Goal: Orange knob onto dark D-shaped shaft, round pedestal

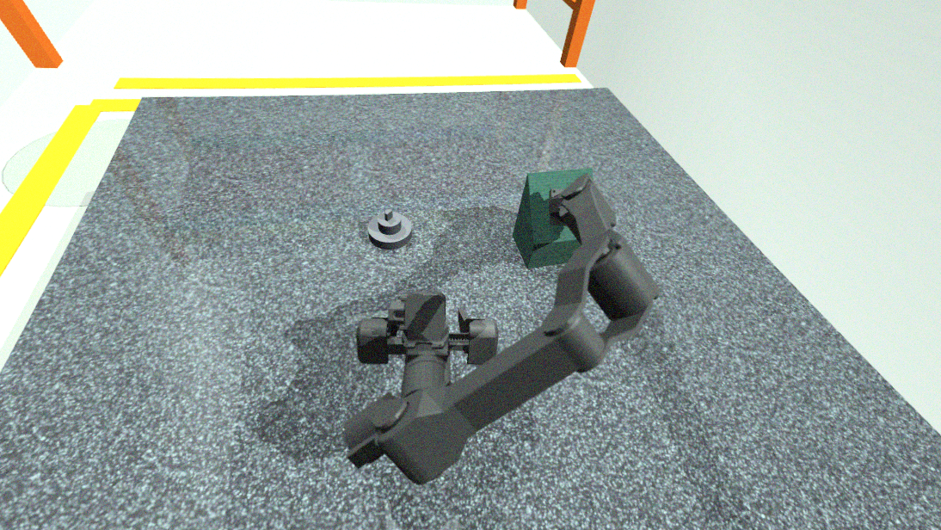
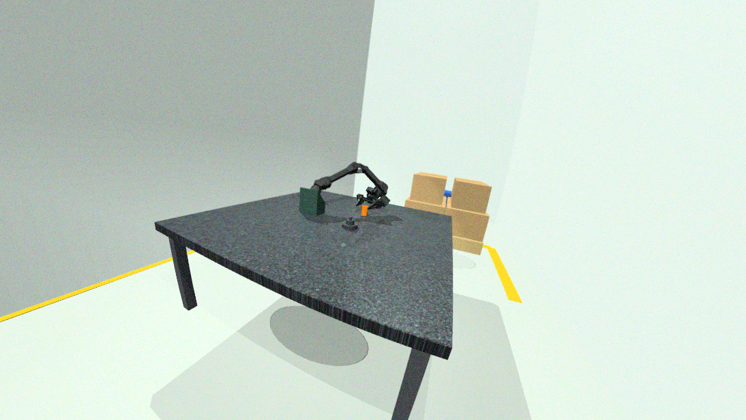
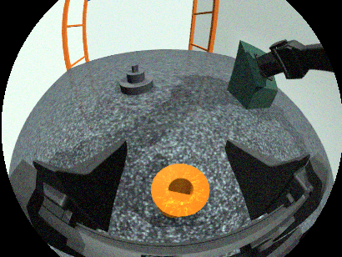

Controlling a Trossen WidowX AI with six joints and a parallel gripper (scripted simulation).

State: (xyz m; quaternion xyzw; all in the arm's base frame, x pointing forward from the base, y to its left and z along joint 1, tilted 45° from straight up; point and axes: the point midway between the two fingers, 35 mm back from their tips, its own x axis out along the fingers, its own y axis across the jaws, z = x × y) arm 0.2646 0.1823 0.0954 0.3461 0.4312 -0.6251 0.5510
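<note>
The orange knob lies 1 cm ahead of my gripper tip, 4 cm to the left of it and 3 cm below it. Round my gripper tip: dark shaft (6 cm ahead, 23 cm to the right, 3 cm below).
</note>
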